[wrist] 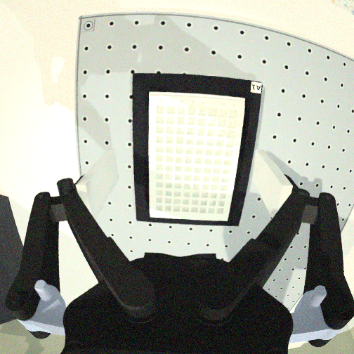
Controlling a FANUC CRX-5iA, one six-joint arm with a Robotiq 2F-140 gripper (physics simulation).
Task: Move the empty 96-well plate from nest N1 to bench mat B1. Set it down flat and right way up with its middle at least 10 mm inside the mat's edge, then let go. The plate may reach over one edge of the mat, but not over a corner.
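The white 96-well plate (192, 157) lies flat in a black rectangular nest (141, 150), with a small A1 label at the nest's far right corner. Its wells look empty. My gripper (184, 163) is open, with one pale finger pad to the left of the nest and the other to the right. The pads stand apart from the plate and the nest, and the gripper is above them. I cannot tell the exact height. Bench mat B1 cannot be made out for certain in this view.
The nest sits on a light grey board with a grid of holes (115, 60). A pale bench surface (35, 125) lies to its left. A dark grey flat thing (7, 250) shows partly at the left edge, behind the gripper's linkage.
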